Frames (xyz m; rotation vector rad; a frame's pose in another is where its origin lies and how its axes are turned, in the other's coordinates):
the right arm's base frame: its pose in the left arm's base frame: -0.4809 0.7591 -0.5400 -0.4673 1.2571 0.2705
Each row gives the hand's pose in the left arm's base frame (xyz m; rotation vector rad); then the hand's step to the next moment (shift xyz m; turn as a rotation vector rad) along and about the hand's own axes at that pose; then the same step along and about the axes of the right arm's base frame.
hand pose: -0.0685 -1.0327 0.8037 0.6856 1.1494 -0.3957
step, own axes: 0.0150 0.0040 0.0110 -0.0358 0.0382 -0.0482
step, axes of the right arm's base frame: 0.0145 -0.0083 0.0092 -0.0414 0.0556 0.0159
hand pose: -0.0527 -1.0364 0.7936 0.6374 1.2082 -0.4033
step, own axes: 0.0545 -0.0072 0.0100 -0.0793 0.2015 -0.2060
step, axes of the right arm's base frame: 0.0553 -0.0077 0.0006 -0.1072 0.2570 0.1085
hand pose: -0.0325 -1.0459 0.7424 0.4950 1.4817 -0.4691
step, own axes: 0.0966 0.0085 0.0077 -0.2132 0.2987 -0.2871
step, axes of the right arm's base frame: 0.0959 0.0142 -0.0084 -0.2466 0.3480 0.1874
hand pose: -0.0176 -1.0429 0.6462 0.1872 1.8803 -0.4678
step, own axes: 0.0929 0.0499 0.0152 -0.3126 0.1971 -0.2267
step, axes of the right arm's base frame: 0.0951 0.0468 -0.0112 -0.3189 0.2124 0.2028
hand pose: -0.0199 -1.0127 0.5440 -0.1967 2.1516 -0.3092
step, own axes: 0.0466 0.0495 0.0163 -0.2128 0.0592 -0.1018
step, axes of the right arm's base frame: 0.0513 0.0464 -0.0099 -0.1931 0.0563 0.1368
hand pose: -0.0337 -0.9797 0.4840 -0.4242 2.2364 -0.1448
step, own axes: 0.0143 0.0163 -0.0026 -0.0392 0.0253 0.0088
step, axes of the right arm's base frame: 0.0072 0.0178 -0.0104 -0.0110 0.0194 0.0419
